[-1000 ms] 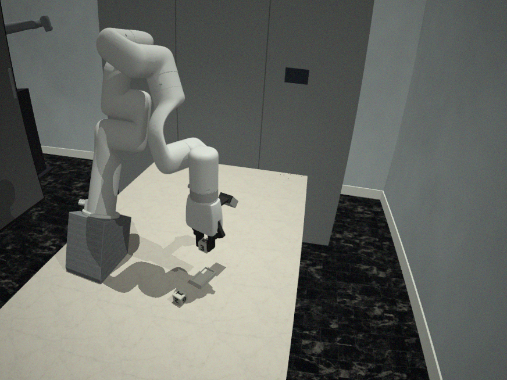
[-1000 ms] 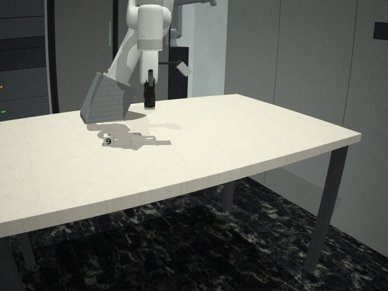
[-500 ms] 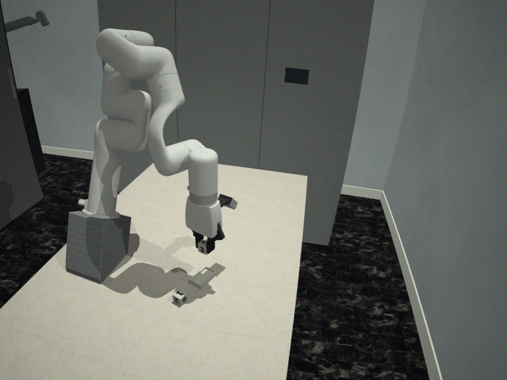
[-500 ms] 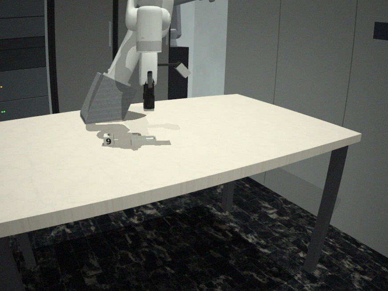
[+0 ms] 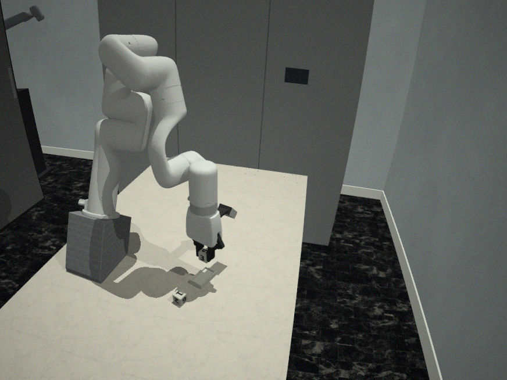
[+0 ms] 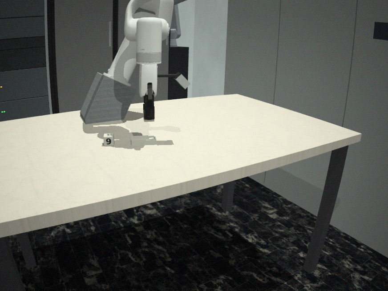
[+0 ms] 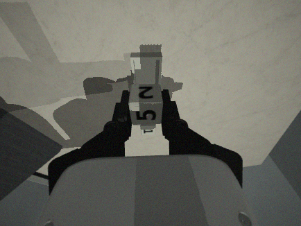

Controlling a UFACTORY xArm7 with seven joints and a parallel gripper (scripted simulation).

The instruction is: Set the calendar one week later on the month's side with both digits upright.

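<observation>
My gripper is now 10 mm past the tray, 20 mm to the left of it and 90 mm above it. Round my hand: digit cube 60 mm behind, 110 mm to the right, 90 mm below.
</observation>
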